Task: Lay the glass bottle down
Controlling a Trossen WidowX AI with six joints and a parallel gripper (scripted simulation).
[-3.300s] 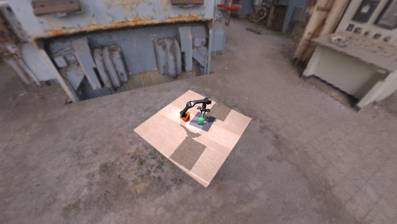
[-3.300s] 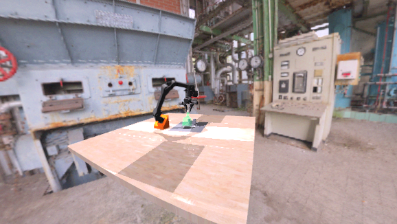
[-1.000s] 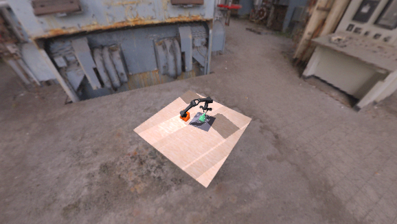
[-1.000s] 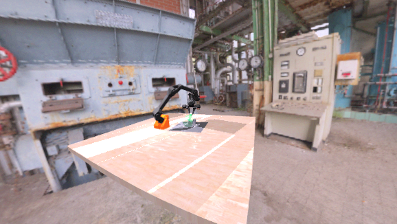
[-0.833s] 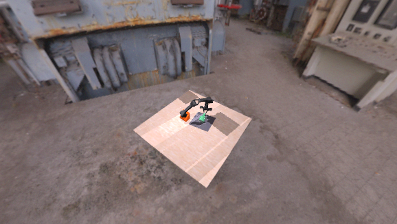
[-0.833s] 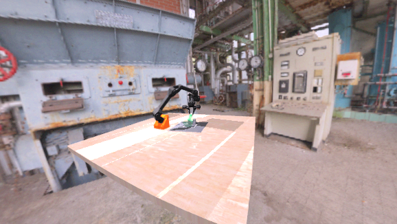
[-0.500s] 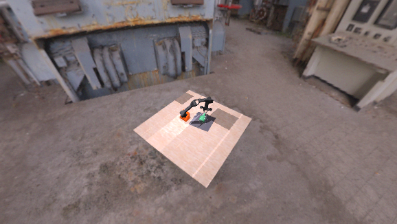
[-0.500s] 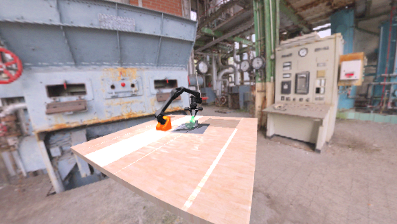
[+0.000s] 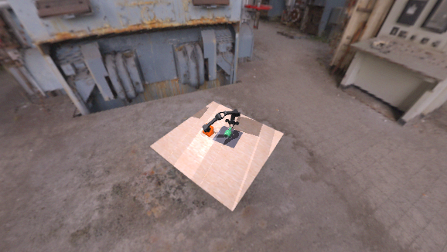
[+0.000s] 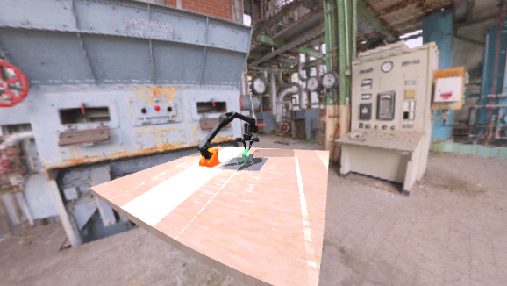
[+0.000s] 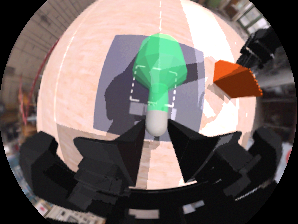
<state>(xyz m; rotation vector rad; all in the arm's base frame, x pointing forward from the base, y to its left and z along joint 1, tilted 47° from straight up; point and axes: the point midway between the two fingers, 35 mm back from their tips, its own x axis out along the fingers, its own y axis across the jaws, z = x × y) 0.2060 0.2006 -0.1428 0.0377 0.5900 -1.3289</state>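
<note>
Right now the grey mat is 30 mm ahead of my gripper tip, 90 mm to the right of it and 80 mm below it. Round my gripper tip: green glass bottle (10 mm ahead, 50 mm to the right, 10 mm below).
</note>
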